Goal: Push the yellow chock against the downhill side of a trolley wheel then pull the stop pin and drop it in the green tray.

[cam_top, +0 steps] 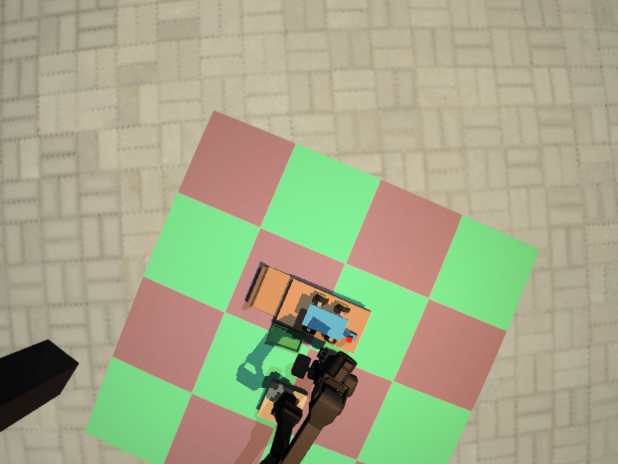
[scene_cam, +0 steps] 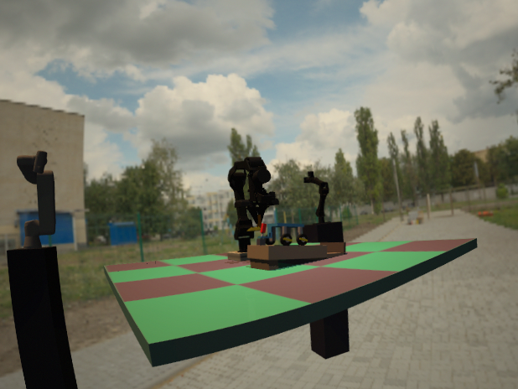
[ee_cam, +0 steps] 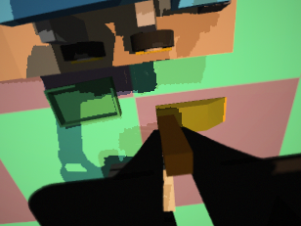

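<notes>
Right now my gripper tip is 11 cm short of the red-headed stop pin, 3 cm to the left of it and 4 cm above it. Round my gripper tip: yellow chock 1 cm ahead, 2 cm to the right, 1 cm below; green tray 3 cm behind, 13 cm to the left, 18 cm below; blue trolley 11 cm ahead, 6 cm to the left, 6 cm below.
</notes>
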